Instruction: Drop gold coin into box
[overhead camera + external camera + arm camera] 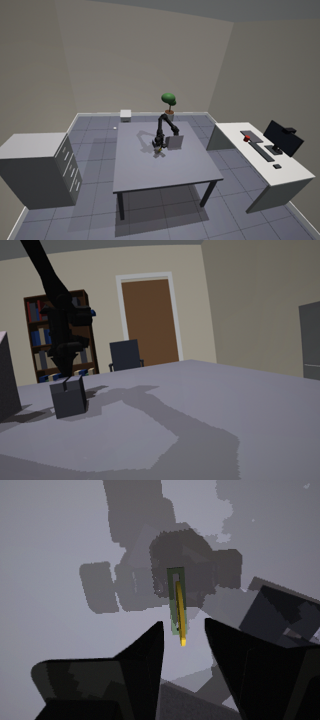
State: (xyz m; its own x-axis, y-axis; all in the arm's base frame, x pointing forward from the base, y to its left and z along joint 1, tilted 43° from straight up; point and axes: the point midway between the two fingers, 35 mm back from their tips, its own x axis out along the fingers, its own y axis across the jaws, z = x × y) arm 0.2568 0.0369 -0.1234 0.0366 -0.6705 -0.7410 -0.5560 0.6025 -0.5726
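Right now my gripper tip is 30 mm above the gold coin.
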